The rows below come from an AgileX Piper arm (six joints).
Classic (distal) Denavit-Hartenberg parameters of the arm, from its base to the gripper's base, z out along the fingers. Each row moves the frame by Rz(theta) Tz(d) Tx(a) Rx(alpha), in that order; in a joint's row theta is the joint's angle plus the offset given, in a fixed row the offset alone. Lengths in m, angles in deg.
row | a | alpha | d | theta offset
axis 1 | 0 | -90 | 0.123 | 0
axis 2 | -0.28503 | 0 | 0 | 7.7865
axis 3 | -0.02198 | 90 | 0 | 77.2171
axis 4 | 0 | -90 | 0.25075 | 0
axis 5 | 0 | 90 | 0 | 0
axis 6 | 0 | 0 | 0.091 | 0
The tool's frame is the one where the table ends.
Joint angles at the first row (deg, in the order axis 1, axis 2, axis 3, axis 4, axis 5, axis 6):
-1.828 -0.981 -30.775 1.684 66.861 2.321
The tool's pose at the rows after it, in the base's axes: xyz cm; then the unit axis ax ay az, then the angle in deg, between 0 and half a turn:
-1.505 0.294 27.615 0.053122 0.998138 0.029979 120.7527
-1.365 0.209 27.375 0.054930 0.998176 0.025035 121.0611
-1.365 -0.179 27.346 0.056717 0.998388 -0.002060 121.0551
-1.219 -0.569 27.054 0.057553 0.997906 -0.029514 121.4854
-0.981 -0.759 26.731 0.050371 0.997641 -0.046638 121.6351
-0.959 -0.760 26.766 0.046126 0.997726 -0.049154 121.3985
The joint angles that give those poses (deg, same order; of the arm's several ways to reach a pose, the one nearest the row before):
-1.828 -0.932 -30.184 1.684 66.796 4.483
-1.828 -0.932 -29.599 1.135 66.535 4.609
-1.826 -0.931 -29.535 -1.527 66.536 4.494
-1.830 -0.931 -28.804 -4.183 66.262 4.312
-1.827 -0.932 -27.861 -5.477 65.434 3.449
-1.829 -0.932 -27.860 -5.490 65.172 2.973

